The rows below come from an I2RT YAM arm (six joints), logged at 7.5 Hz.
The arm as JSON. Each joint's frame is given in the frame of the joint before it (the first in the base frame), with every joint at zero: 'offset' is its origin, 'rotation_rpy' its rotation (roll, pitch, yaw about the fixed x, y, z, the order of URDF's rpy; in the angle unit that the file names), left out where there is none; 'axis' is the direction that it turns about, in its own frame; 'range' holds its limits. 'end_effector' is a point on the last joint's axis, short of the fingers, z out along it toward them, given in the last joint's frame.
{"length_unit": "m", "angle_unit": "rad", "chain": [
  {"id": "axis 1", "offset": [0.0, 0.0, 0.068], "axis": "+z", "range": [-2.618, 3.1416]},
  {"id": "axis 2", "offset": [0.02, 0.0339, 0.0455], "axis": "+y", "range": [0.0, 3.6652]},
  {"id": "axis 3", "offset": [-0.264, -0.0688, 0.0], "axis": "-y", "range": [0.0, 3.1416]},
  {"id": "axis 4", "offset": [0.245, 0.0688, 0.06], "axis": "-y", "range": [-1.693, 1.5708]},
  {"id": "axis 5", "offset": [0.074, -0.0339, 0.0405], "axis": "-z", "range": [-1.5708, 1.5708]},
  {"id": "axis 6", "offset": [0.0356, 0.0, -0.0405], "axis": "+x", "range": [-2.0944, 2.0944]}
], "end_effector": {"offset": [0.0, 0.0, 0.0], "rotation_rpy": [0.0, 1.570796, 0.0]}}
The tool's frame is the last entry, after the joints.
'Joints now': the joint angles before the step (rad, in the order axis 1, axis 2, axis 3, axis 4, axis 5, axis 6). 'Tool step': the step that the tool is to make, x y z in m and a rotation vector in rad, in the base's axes. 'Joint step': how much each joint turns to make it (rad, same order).
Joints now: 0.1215 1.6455 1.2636 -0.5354 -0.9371 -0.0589
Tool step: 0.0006 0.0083 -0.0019 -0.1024 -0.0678 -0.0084
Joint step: 0.0306 0.0002 0.0002 0.0084 0.1114 -0.0579
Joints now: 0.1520 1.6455 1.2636 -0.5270 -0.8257 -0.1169
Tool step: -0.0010 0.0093 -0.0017 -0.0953 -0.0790 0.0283
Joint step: 0.0329 0.0002 0.0003 0.0000 0.0874 -0.0877
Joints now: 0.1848 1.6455 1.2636 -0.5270 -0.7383 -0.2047
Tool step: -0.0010 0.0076 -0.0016 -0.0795 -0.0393 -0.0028
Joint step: 0.0285 0.0000 0.0000 -0.0005 0.0868 -0.0364
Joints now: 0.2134 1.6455 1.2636 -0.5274 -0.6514 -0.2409
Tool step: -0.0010 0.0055 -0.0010 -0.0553 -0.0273 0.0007
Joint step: 0.0207 -0.0001 0.0000 -0.0008 0.0596 -0.0259
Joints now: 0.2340 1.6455 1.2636 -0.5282 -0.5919 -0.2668
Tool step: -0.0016 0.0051 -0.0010 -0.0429 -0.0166 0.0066
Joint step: 0.0188 0.0000 0.0002 -0.0061 0.0436 -0.0217
